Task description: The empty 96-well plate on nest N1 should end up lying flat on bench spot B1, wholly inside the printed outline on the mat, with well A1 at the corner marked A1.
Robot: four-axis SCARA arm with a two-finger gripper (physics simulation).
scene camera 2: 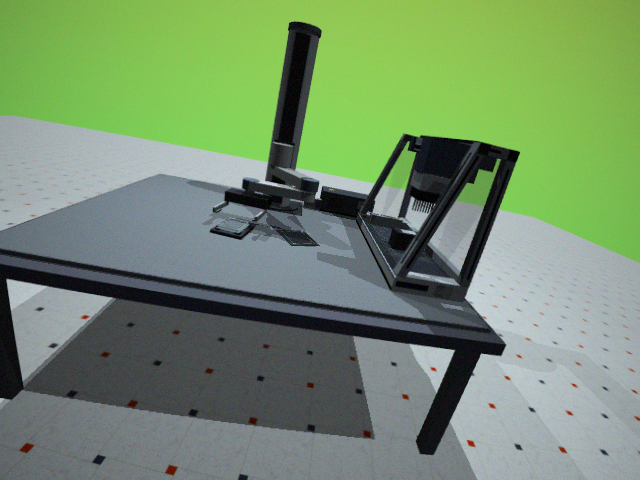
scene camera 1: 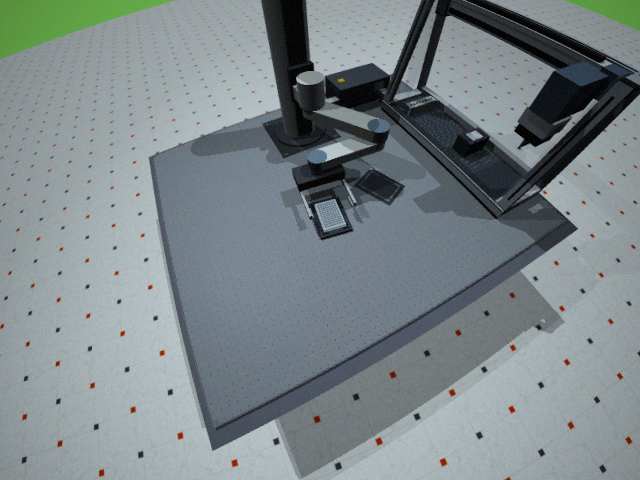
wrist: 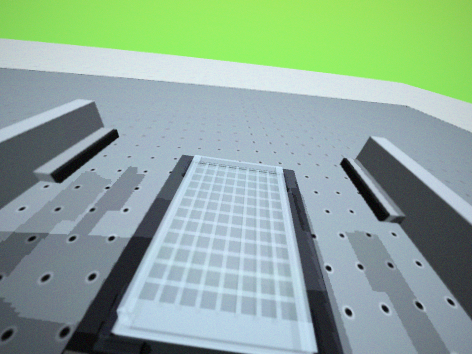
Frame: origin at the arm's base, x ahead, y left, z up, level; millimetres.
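Seen in the pictures: gripper, fingertip midpoint: (scene camera 2: 234, 214) (scene camera 1: 333, 211) (wrist: 232, 134); arm's base at its link origin: (scene camera 2: 275, 206) (scene camera 1: 300, 132).
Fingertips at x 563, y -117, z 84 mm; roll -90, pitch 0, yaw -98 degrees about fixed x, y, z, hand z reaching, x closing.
Note:
Offsets run from my fingertips to a thing's top centre. "spot": to the spot under its first point. Level surfaces: height alone.
The 96-well plate {dx -24, dy -2, dz -45 mm} (scene camera 1: 329, 215) (scene camera 2: 233, 226) (wrist: 225, 240) is pale and lies flat in the dark nest N1 (scene camera 1: 337, 235) (wrist: 142, 231). My gripper (scene camera 1: 332, 209) (scene camera 2: 237, 213) (wrist: 232, 134) is open and empty. Its two fingers stand wide apart, raised above the table, one towards each long side of the plate, with a gap on both sides. Bench spot B1 {spot: dx -63, dy +250, dz -69 mm} (scene camera 1: 379, 186) (scene camera 2: 298, 237) is a dark mat with a thin light printed outline, to the right of the nest in both scene views. It does not show in the wrist view. The A1 marks cannot be read.
A framed machine {spot: dx -55, dy +567, dz -64 mm} (scene camera 1: 439, 161) (scene camera 2: 376, 251) with a pipette head {spot: dx +202, dy +582, dz +399 mm} (scene camera 1: 571, 90) stands on the right of the table {dz -71 mm} (scene camera 1: 258, 310) (scene camera 2: 155, 248). A dark box {spot: dx -619, dy +489, dz +44 mm} (scene camera 1: 359, 82) (scene camera 2: 345, 200) stands behind, near the arm's column (scene camera 1: 289, 67) (scene camera 2: 298, 93).

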